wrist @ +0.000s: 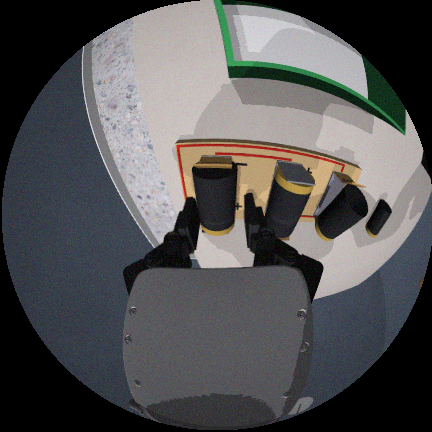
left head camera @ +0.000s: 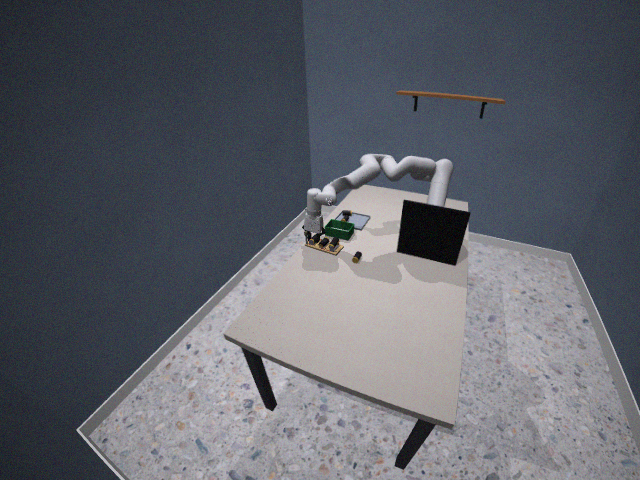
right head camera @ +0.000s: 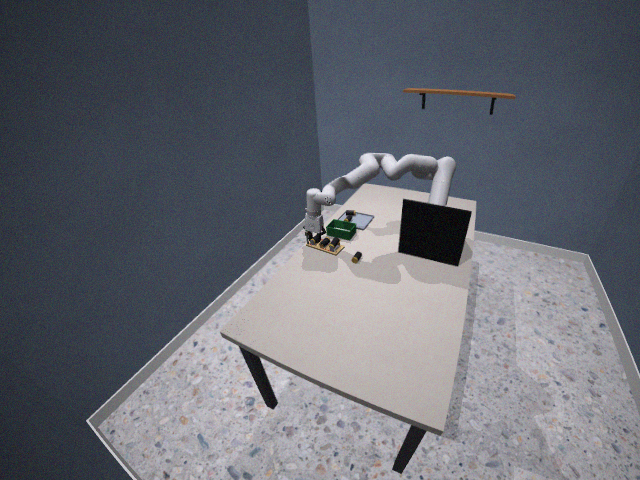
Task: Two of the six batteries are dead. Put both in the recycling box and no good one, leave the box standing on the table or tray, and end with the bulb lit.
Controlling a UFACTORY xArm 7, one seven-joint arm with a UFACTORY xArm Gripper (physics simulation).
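Seen in the pictures: gripper, between the fingertips: (wrist: 220, 206) (left head camera: 313, 241) (right head camera: 314, 241); arm's base, origin of its link: (left head camera: 433, 213) (right head camera: 435, 213).
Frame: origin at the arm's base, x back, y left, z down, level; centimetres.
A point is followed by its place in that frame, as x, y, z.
A wooden circuit board (left head camera: 324, 250) {-54.1, 17.6, 21.8} (right head camera: 324, 250) {-54.4, 17.5, 21.9} (wrist: 256, 175) {-58.4, 11.0, 21.7} holds three black-and-gold batteries: a left one (wrist: 215, 197) {-61.7, 10.1, 18.1}, a middle one (wrist: 288, 207) {-56.2, 11.9, 18.2} and a right one (wrist: 342, 212) {-51.0, 12.2, 17.2}. My gripper (left head camera: 314, 238) {-62.0, 12.8, 20.1} (right head camera: 314, 238) {-62.0, 12.8, 20.1} (wrist: 220, 206) {-62.0, 12.8, 20.1} is partly open, its fingers on either side of the left battery and not clamped on it. A loose battery (left head camera: 357, 256) {-35.0, 20.7, 19.5} (right head camera: 357, 256) {-34.9, 20.6, 19.5} (wrist: 378, 218) {-36.9, 18.5, 20.2} lies on the table right of the board. Two batteries lie at the grey tray (left head camera: 361, 221) {-41.6, -20.0, 22.4} (right head camera: 364, 220) {-42.0, -21.0, 22.4}. The green box (left head camera: 339, 230) {-49.8, 2.7, 17.1} (right head camera: 341, 230) {-49.4, 2.7, 17.1} (wrist: 260, 70) {-57.6, 2.0, 18.1} stands upright; no battery shows inside. I cannot make out the bulb or whether it is lit.
A large black panel (left head camera: 433, 232) {0.9, 8.8, 5.9} (right head camera: 434, 232) {1.0, 8.8, 6.0} stands on the table (left head camera: 351, 320) {-28.2, 59.8, 22.7} (right head camera: 351, 320) {-26.2, 58.9, 22.7} to the right, near the arm's base. The box stands between the board and the tray. The table's left edge is close beside the board. A wall shelf (left head camera: 449, 96) (right head camera: 459, 93) hangs at the back.
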